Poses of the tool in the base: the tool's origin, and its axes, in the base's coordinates. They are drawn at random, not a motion.
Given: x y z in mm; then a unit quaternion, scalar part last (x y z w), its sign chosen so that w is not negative.
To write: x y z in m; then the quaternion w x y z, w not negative. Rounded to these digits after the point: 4 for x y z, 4 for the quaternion.
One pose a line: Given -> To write
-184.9 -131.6 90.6 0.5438 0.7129 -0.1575 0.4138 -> -0.1849 -0.1316 0.0906 0.4138 0.5438 0.7129 -0.1575
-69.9 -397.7 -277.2 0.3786 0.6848 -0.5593 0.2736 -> -0.0699 -0.3977 -0.2772 0.2736 0.3786 0.6848 -0.5593
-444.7 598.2 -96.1 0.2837 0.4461 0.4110 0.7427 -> -0.4447 0.5982 -0.0961 0.7427 0.2837 0.4461 0.4110
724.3 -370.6 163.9 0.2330 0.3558 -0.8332 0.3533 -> 0.7243 -0.3706 0.1639 0.3533 0.2330 0.3558 -0.8332
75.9 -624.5 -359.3 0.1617 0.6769 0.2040 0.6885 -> 0.0759 -0.6245 -0.3593 0.6885 0.1617 0.6769 0.2040
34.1 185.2 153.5 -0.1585 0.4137 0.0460 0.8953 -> 0.0341 0.1852 0.1535 0.8953 -0.1585 0.4137 0.0460
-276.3 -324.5 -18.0 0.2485 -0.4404 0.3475 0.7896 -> -0.2763 -0.3245 -0.0180 0.7896 0.2485 -0.4404 0.3475
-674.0 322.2 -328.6 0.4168 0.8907 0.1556 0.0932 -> -0.6740 0.3222 -0.3286 0.0932 0.4168 0.8907 0.1556
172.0 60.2 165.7 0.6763 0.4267 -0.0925 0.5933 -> 0.1720 0.0602 0.1657 0.5933 0.6763 0.4267 -0.0925
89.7 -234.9 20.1 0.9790 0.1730 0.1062 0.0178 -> 0.0897 -0.2349 0.0201 0.0178 0.9790 0.1730 0.1062
